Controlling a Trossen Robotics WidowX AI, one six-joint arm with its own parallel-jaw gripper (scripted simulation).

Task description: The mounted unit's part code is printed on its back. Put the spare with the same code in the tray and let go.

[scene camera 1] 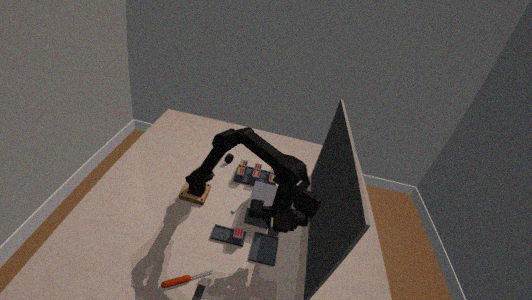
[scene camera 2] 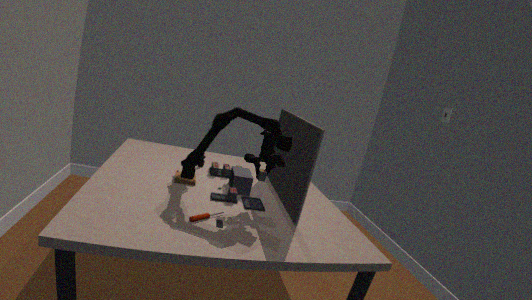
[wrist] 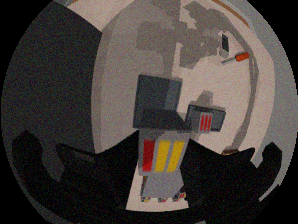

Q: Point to a light grey mounted unit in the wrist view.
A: At 153, 186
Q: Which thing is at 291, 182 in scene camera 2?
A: A dark panel.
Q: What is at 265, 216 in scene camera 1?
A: My gripper.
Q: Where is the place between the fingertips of my gripper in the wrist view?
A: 158, 135
